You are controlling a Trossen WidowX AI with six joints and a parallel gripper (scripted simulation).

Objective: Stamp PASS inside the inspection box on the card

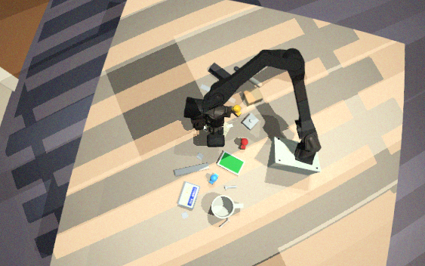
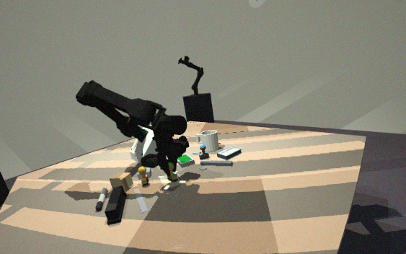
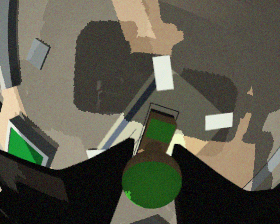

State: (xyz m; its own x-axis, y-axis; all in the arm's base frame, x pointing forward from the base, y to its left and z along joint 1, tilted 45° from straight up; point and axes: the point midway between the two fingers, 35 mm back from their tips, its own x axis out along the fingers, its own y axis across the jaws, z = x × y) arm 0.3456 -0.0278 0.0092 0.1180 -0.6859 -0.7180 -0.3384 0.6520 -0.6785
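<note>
Right now the card is 3 cm below my gripper tip and 1 cm to the right of it. Round my gripper tip: green-knobbed stamp (right at my gripper tip); then red stamp (13 cm behind, 3 cm to the left); then yellow stamp (9 cm to the right, 6 cm behind).
</note>
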